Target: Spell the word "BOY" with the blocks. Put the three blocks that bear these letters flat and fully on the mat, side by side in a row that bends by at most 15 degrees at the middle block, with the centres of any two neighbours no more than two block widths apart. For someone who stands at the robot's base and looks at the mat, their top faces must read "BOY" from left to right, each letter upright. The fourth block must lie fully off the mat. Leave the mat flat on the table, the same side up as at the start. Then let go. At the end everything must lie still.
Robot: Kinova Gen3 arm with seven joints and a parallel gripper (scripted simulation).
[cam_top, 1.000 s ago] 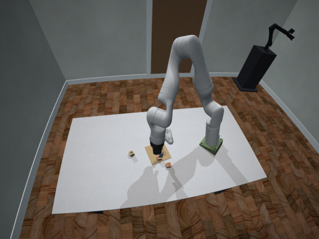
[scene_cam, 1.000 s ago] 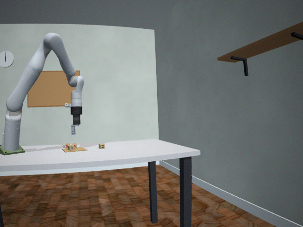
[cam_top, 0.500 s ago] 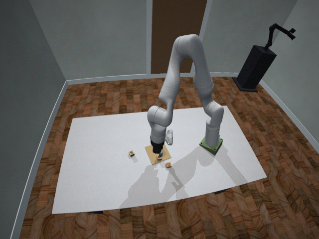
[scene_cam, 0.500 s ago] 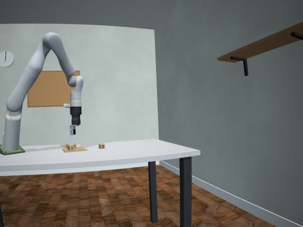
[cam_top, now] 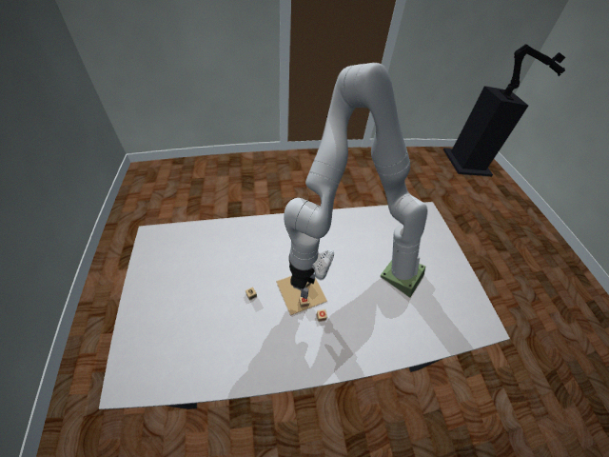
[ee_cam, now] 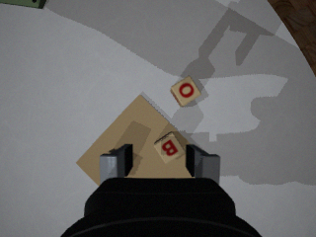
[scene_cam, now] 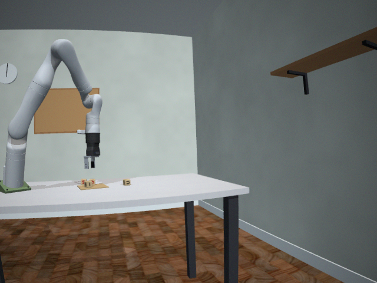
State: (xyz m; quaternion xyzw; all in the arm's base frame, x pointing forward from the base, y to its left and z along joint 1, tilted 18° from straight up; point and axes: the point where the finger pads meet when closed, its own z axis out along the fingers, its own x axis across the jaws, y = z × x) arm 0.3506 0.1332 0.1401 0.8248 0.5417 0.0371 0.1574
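Now: the Y block 90 mm below my hand and 70 mm to the right of it. From my hand the other things lie so: tan mat 110 mm below, 40 mm to the right, 10 mm ahead; then O block 100 mm below, 60 mm to the left, 50 mm behind; then B block 90 mm below, 10 mm to the left, 10 mm ahead.
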